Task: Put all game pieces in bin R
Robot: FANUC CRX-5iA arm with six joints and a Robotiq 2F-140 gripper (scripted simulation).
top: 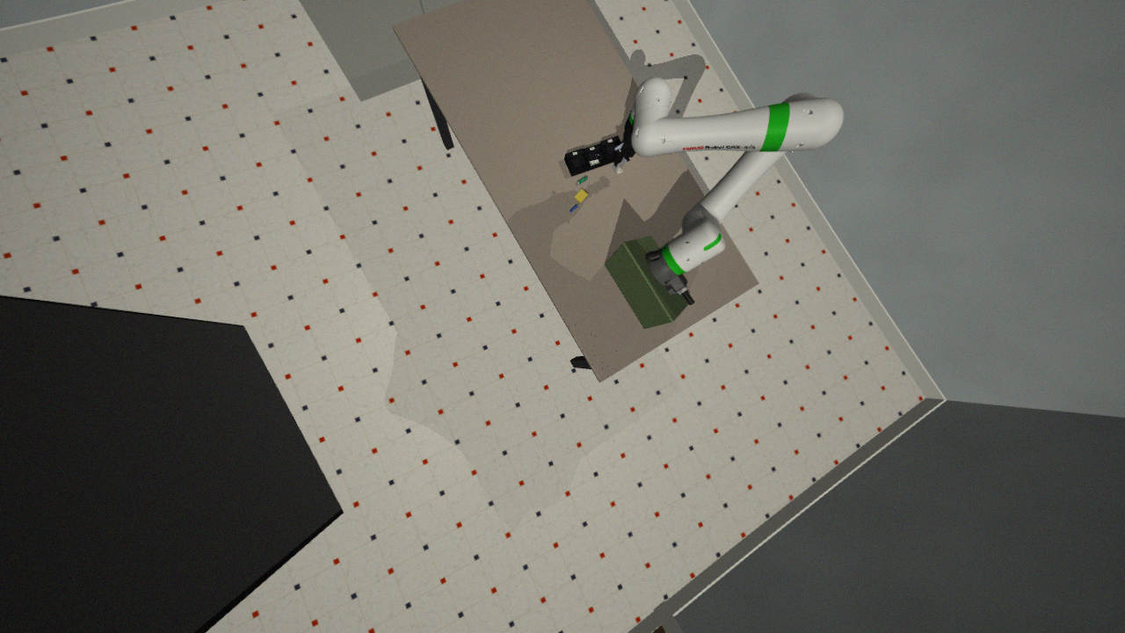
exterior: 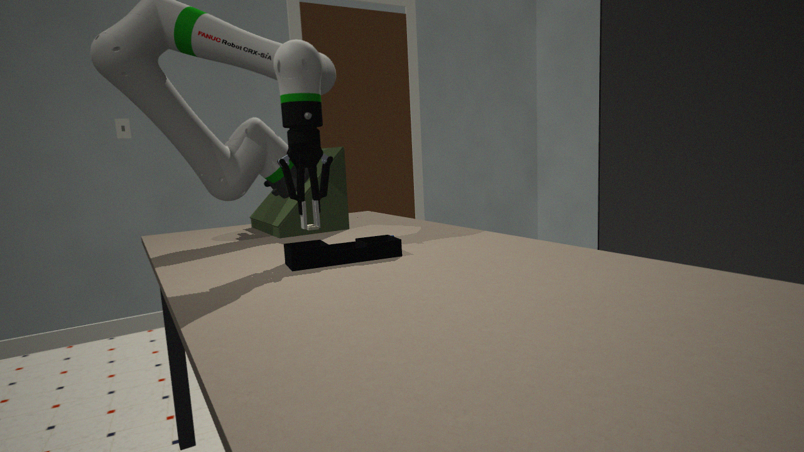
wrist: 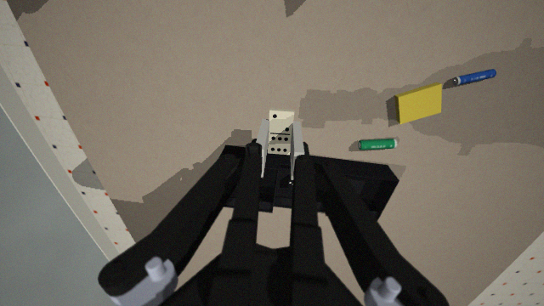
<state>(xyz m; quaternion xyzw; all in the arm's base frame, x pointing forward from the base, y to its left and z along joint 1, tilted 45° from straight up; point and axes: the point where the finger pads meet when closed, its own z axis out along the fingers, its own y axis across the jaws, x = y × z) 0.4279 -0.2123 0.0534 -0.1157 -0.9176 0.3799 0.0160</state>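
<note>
Now: the bin R 11 cm ahead of my hand, 2 cm to the left of it and 8 cm below it. Also, from my hand: green battery (6 cm ahead, 13 cm to the left, 9 cm below); black die (11 cm ahead, 8 cm below); yellow block (1 cm ahead, 18 cm to the left, 9 cm below).
</note>
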